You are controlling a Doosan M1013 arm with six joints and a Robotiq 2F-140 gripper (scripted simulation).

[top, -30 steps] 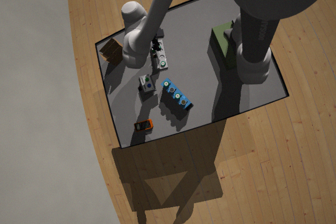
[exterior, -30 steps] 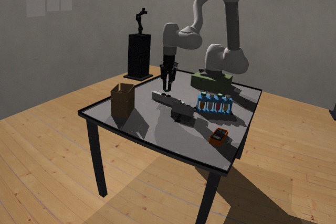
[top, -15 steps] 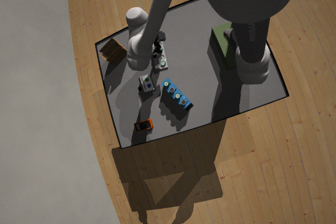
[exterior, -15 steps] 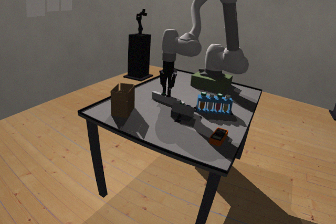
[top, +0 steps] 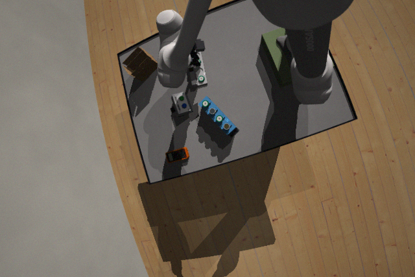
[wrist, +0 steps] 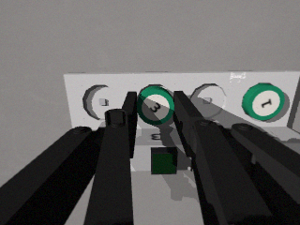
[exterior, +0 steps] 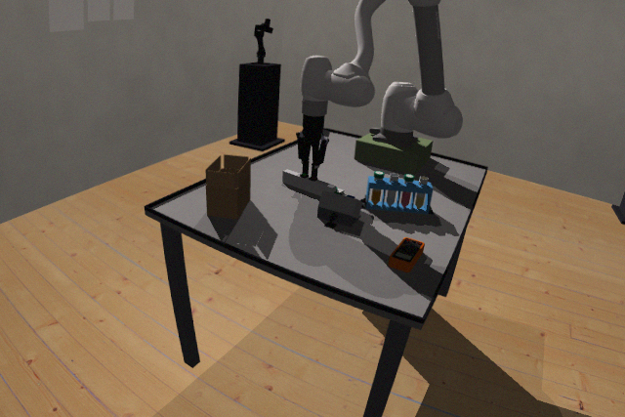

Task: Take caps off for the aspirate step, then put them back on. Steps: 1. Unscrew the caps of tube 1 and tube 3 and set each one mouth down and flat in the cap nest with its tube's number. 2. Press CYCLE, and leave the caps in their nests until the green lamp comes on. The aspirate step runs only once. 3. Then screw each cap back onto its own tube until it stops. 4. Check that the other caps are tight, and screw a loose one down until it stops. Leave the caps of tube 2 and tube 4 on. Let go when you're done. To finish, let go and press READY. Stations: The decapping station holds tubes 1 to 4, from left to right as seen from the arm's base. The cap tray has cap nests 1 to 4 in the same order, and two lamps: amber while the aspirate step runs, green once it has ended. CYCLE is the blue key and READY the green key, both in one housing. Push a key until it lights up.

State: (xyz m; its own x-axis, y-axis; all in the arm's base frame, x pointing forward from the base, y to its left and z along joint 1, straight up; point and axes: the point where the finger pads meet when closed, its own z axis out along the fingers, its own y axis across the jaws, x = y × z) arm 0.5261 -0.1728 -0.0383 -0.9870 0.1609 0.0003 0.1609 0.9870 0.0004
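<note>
The blue key lies 220 mm to the left of my hand, 150 mm ahead of it and 10 mm above it. Also, from my hand: key housing: 200 mm to the left, 170 mm ahead; green key: 180 mm to the left, 150 mm ahead, 10 mm above; cap 1: 100 mm to the left, 40 mm below, 20 mm ahead.
</note>
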